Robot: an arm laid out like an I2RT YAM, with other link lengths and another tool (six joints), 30 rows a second.
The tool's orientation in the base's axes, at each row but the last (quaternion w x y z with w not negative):
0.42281, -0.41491, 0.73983, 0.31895
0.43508, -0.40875, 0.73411, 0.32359
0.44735, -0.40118, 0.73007, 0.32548
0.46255, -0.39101, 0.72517, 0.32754
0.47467, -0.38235, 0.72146, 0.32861
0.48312, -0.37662, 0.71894, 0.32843
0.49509, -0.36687, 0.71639, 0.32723
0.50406, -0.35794, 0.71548, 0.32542
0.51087, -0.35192, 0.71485, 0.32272
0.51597, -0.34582, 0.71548, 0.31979
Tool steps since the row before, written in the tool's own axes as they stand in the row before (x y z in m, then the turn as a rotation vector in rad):
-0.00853, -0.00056, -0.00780, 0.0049, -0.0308, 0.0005
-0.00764, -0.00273, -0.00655, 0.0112, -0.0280, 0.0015
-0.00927, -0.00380, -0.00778, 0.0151, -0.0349, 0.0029
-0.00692, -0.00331, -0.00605, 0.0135, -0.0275, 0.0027
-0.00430, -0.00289, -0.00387, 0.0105, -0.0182, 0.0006
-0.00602, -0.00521, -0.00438, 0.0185, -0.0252, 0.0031
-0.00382, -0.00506, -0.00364, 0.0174, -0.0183, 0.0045
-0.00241, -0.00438, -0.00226, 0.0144, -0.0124, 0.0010
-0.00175, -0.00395, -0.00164, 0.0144, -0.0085, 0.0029
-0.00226, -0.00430, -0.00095, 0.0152, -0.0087, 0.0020
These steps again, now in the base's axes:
0.00022, -0.00373, 0.01095, 0.0259, -0.0152, -0.0083
0.00215, -0.00425, 0.00927, 0.0220, -0.0151, -0.0141
0.00286, -0.00553, 0.01105, 0.0275, -0.0183, -0.0190
0.00221, -0.00482, 0.00820, 0.0215, -0.0145, -0.0166
0.00192, -0.00363, 0.00499, 0.0133, -0.0110, -0.0121
0.00402, -0.00492, 0.00650, 0.0184, -0.0142, -0.0211
0.00351, -0.00487, 0.00417, 0.0135, -0.0092, -0.0198
0.00314, -0.00375, 0.00247, 0.0075, -0.0084, -0.0153
0.00287, -0.00319, 0.00172, 0.0052, -0.0047, -0.0154
0.00357, -0.00279, 0.00199, 0.0047, -0.0057, -0.0160

